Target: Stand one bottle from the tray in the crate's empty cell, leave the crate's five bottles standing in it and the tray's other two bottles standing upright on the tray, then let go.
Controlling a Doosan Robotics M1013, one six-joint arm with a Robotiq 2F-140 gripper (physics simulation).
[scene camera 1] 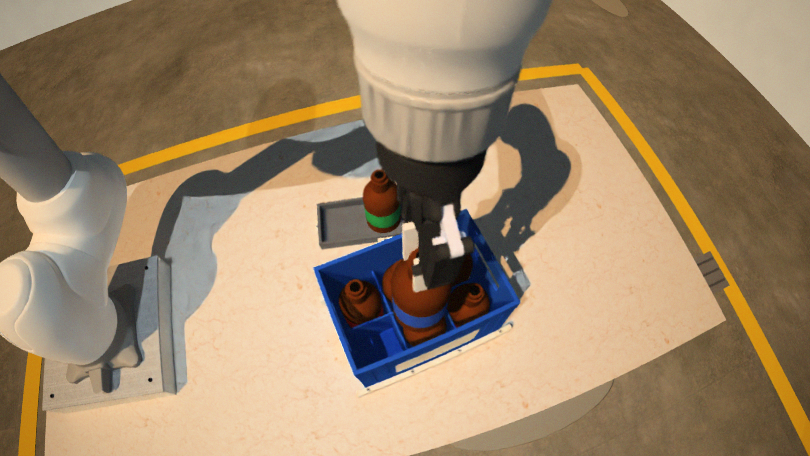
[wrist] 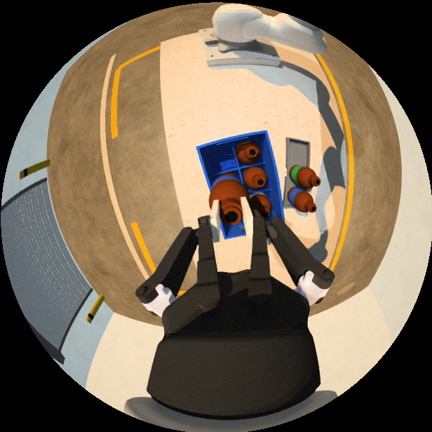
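Where they show: gripper, between the fingertips: (scene camera 1: 421,270); arm's base, origin of its link: (scene camera 1: 102,333).
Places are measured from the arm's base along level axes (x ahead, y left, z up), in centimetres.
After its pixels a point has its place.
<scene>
My gripper (scene camera 1: 414,259) @(z 27.1, x 63.2, y -19.0 cm) (wrist: 230,207) is shut on a brown bottle with a blue band (scene camera 1: 420,300) @(z 25.6, x 62.0, y -21.8 cm) (wrist: 229,192), which is roughly upright over the blue crate (scene camera 1: 374,371) @(z 7.4, x 54.1, y -24.5 cm) (wrist: 274,170). It covers the crate's front middle part in the scene view; whether it touches a bottle below cannot be told. The crate's empty cell (scene camera 1: 376,345) @(z -5.6, x 55.8, y -17.5 cm) is at the front left. Crate bottles show at the back left (scene camera 1: 361,300) @(z 7.6, x 56.0, y -12.8 cm) (wrist: 248,152) and front right (scene camera 1: 470,304) @(z 7.8, x 72.0, y -19.8 cm); others are partly hidden. A green-banded bottle (scene camera 1: 382,201) @(z 5.0, x 65.8, y 5.5 cm) (wrist: 302,176) and a blue-banded bottle (wrist: 301,199) stand on the grey tray (scene camera 1: 342,220) @(z -5.9, x 57.8, y 11.0 cm) (wrist: 298,150).
The tray lies close behind the crate in the scene view. The robot's base plate (scene camera 1: 102,393) @(z -0.5, x -1.3, y -12.5 cm) (wrist: 242,61) is to the left of the crate there. Blue crate walls and dividers surround the cells. The gripper and arm hide the tray's right part in the scene view.
</scene>
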